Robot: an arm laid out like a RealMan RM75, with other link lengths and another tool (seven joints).
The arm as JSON. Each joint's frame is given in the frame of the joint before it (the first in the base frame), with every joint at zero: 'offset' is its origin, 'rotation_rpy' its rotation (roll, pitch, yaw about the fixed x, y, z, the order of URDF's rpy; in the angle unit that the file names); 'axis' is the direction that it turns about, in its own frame. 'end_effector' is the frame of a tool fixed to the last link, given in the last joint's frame.
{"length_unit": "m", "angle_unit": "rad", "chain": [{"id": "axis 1", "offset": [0.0, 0.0, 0.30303], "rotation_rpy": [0.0, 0.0, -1.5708], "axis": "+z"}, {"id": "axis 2", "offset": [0.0, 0.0, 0.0], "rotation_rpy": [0.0, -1.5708, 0.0], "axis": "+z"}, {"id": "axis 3", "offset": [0.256, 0.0, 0.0], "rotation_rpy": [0.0, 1.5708, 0.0], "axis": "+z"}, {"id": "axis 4", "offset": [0.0, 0.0, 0.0], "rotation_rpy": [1.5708, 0.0, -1.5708], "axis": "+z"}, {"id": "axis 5", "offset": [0.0, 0.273, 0.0], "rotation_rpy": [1.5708, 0.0, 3.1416], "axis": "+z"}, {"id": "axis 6", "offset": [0.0, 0.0, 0.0], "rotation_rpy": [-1.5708, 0.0, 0.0], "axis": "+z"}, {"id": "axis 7", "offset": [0.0, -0.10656, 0.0], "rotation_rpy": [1.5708, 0.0, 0.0], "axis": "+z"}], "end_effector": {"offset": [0.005, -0.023, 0.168], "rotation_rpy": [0.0, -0.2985, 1.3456]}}
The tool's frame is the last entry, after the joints.
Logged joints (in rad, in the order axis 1, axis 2, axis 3, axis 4, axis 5, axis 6, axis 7), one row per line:
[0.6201 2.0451 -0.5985 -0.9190 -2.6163 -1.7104 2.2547]
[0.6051 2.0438 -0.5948 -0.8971 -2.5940 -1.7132 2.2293]
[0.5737 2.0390 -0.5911 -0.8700 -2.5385 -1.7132 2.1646]
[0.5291 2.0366 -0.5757 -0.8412 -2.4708 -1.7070 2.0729]
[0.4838 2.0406 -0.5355 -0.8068 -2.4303 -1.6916 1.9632]
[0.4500 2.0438 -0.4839 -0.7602 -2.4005 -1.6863 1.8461]
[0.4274 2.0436 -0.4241 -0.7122 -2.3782 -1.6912 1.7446]
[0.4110 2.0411 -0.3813 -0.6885 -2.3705 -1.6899 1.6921]
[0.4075 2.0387 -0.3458 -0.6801 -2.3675 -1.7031 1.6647]
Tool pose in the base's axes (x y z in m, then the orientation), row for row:
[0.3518 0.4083 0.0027 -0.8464 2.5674 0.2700]
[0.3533 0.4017 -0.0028 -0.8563 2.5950 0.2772]
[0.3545 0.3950 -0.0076 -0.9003 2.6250 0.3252]
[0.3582 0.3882 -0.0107 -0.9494 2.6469 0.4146]
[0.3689 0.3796 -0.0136 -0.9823 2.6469 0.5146]
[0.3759 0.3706 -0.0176 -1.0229 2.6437 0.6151]
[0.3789 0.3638 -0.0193 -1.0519 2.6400 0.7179]
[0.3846 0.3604 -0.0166 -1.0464 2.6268 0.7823]
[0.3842 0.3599 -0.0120 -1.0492 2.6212 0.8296]
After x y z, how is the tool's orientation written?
As a rotation vector, in radians.
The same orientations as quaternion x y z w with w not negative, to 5 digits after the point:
[-0.30454 0.92378 0.09715 0.21082]
[-0.30570 0.92642 0.09896 0.19619]
[-0.31736 0.92534 0.11464 0.17288]
[-0.33028 0.92082 0.14423 0.14903]
[-0.33913 0.91382 0.17766 0.13547]
[-0.35009 0.90481 0.21052 0.12018]
[-0.35689 0.89570 0.24357 0.10504]
[-0.35475 0.89054 0.26521 0.10372]
[-0.35478 0.88633 0.28052 0.09926]

